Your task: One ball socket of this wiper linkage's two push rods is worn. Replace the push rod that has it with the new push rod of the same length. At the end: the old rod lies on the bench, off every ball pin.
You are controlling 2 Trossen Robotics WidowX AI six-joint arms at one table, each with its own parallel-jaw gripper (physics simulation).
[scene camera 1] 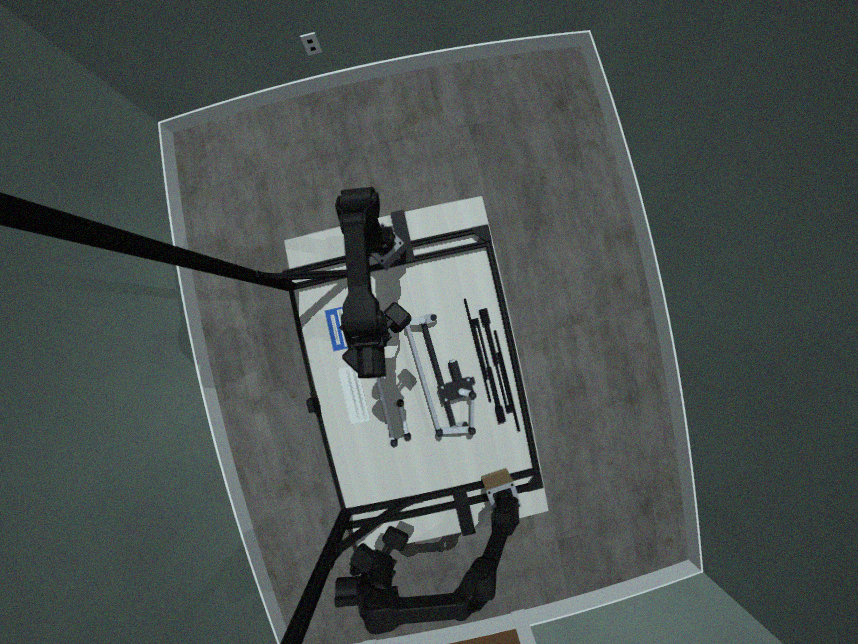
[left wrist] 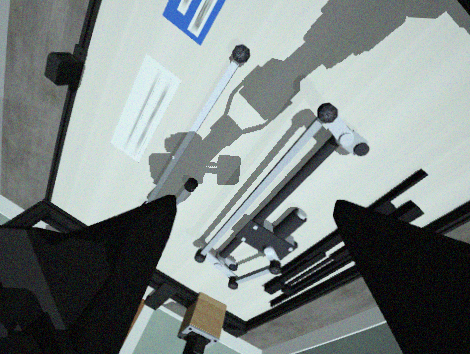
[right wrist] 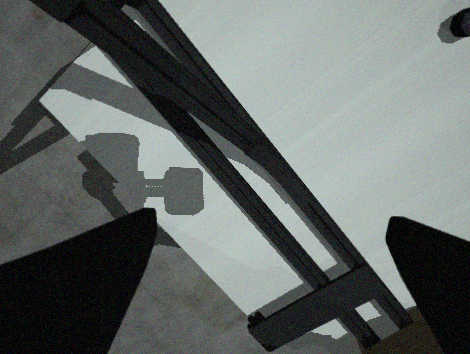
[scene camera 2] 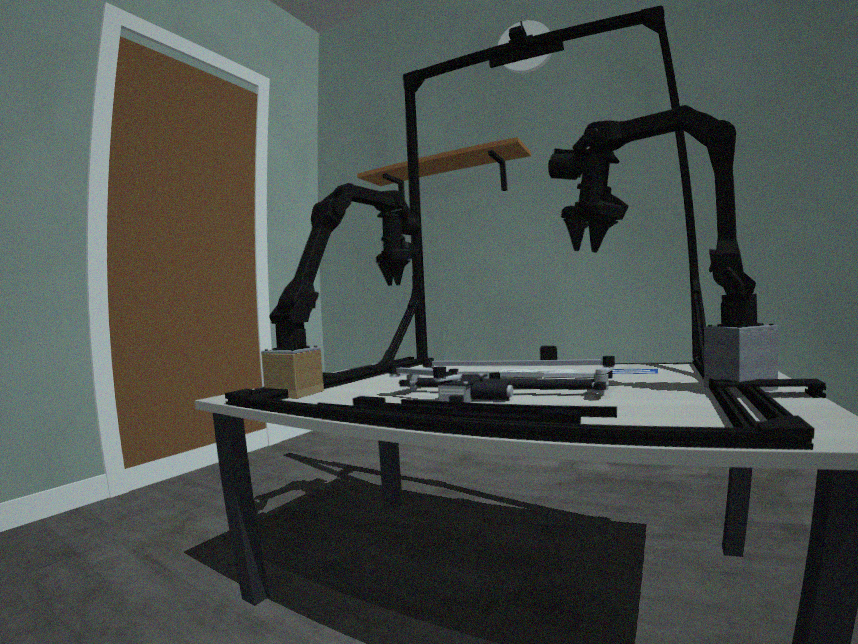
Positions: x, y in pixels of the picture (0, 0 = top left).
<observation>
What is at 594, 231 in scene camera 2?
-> My left gripper.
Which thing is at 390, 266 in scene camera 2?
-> My right gripper.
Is my left gripper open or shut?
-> Open.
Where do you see a white card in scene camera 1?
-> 352, 388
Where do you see a wiper linkage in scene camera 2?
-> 463, 387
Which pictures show my right gripper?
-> Scene camera 1, the right wrist view and scene camera 2 only.
</observation>
